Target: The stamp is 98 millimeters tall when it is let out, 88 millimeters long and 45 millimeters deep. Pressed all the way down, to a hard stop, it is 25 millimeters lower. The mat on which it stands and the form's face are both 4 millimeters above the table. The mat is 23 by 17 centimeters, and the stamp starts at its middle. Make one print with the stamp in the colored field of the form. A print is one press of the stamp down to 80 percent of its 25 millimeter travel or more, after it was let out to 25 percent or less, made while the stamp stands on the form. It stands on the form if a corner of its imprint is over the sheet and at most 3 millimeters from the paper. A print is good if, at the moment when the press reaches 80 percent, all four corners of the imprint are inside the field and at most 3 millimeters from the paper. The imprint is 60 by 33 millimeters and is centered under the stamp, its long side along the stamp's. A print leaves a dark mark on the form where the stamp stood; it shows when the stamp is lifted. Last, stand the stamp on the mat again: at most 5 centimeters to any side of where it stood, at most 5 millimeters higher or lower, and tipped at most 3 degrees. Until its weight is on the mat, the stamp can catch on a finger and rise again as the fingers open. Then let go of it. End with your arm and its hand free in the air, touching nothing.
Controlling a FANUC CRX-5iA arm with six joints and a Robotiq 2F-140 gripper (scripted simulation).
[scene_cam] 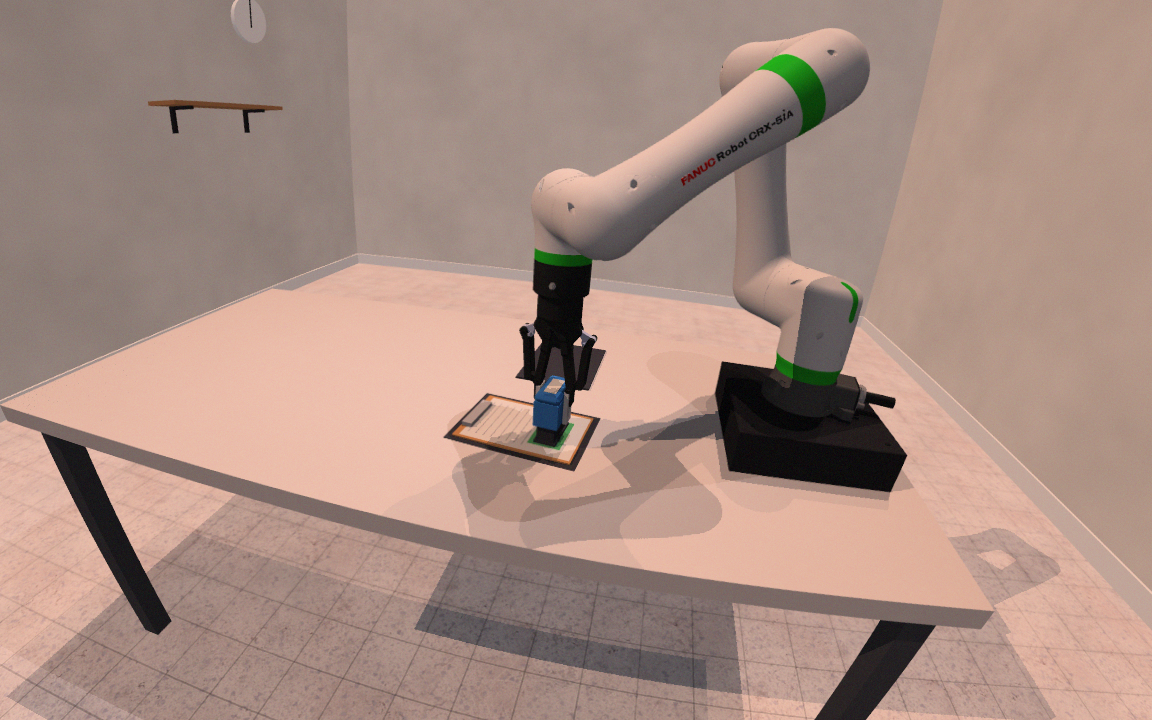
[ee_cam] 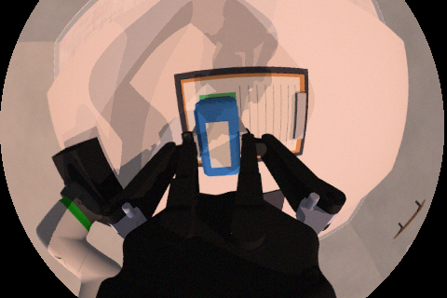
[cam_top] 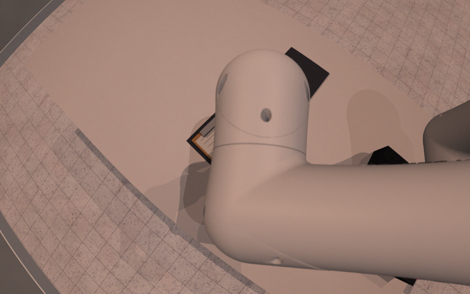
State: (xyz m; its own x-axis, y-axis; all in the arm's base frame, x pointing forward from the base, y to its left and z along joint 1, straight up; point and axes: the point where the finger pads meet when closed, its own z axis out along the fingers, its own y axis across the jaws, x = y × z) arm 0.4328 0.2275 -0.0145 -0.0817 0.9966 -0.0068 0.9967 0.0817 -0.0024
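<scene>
Right now my hand is 300 mm to the left of the mat, 100 mm short of it and 70 mm above it. Round my hand: form (80 mm ahead, 60 mm below); stamp (20 mm below).
</scene>
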